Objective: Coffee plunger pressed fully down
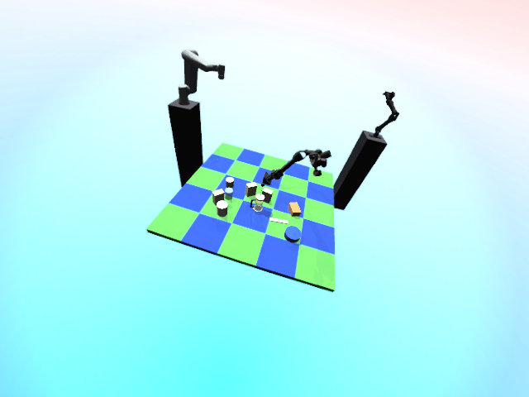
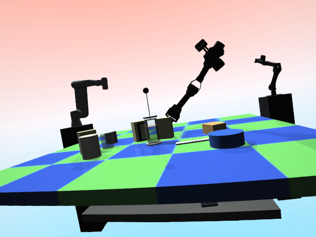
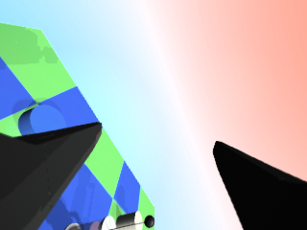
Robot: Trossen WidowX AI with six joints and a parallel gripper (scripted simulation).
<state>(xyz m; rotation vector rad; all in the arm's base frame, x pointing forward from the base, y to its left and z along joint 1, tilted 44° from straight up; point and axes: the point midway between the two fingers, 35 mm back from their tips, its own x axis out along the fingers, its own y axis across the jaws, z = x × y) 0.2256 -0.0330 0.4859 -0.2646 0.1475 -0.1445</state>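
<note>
Right now the coffee press is 100 mm ahead of my gripper tip, 340 mm to the right of it and 280 mm below it. Also, from my gripper tip: orange block (40 mm ahead, 30 mm to the right, 380 mm below); blue disc (290 mm ahead, 30 mm to the right, 380 mm below); white stick (180 mm ahead, 150 mm to the right, 400 mm below).
</note>
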